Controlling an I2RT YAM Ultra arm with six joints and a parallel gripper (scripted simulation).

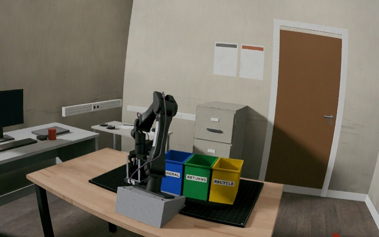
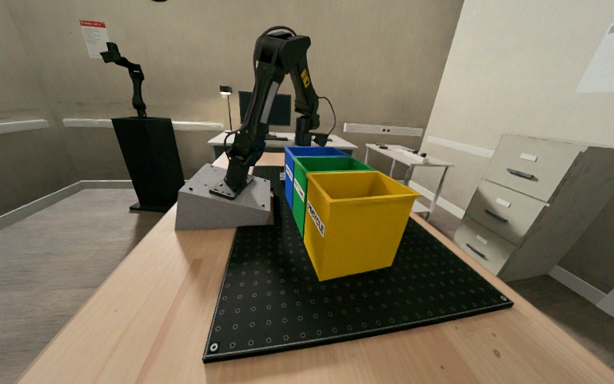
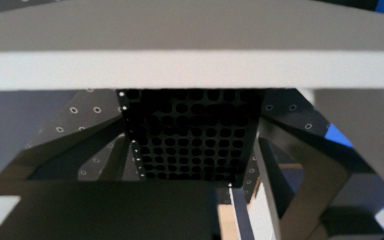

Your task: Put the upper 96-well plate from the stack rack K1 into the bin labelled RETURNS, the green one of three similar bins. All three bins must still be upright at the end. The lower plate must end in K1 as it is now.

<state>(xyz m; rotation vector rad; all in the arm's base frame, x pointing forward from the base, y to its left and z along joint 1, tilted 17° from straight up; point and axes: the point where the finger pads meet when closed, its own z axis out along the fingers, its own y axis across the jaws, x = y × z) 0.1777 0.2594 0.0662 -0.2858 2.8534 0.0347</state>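
The green returns bin lies 320 mm to the right of my hand, 100 mm ahead of it and 20 mm above it. The rest, counted from my hand: yellow recycle bin: 450 mm to the right, 150 mm ahead, 20 mm above; then blue bin: 200 mm to the right, 60 mm ahead, 20 mm above; then black 96-well plate: right at my hand.
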